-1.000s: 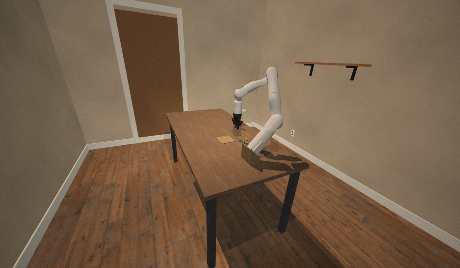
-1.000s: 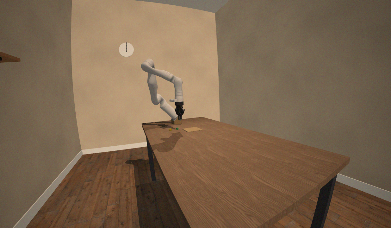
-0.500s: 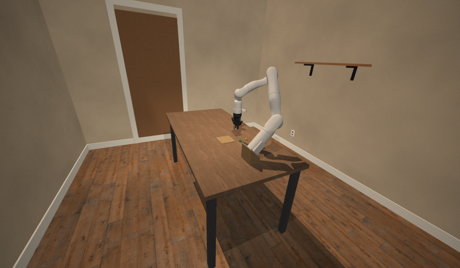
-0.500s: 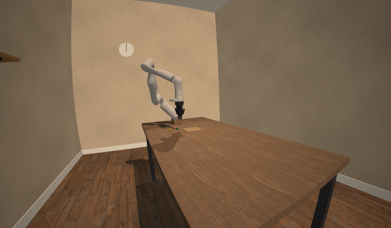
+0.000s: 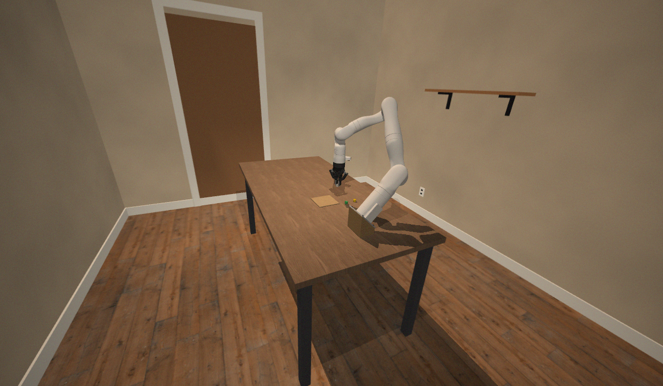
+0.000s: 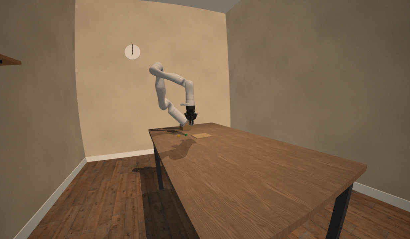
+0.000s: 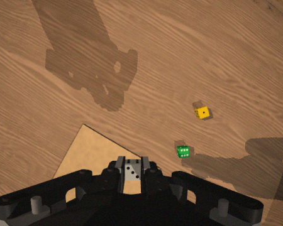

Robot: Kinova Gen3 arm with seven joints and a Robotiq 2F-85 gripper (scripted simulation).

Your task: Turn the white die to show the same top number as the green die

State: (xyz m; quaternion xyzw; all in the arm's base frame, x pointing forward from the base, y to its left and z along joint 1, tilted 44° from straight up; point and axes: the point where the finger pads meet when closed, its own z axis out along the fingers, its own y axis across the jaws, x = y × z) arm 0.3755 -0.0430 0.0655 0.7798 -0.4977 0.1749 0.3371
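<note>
My gripper is now 120 mm above the tan mat, 80 mm to the right of it and 20 mm short of it. The rest, counted from my hand: green die (120 mm below, 70 mm behind, 30 mm to the right); white die (20 mm below); yellow die (120 mm below, 90 mm to the right, 70 mm behind).
</note>
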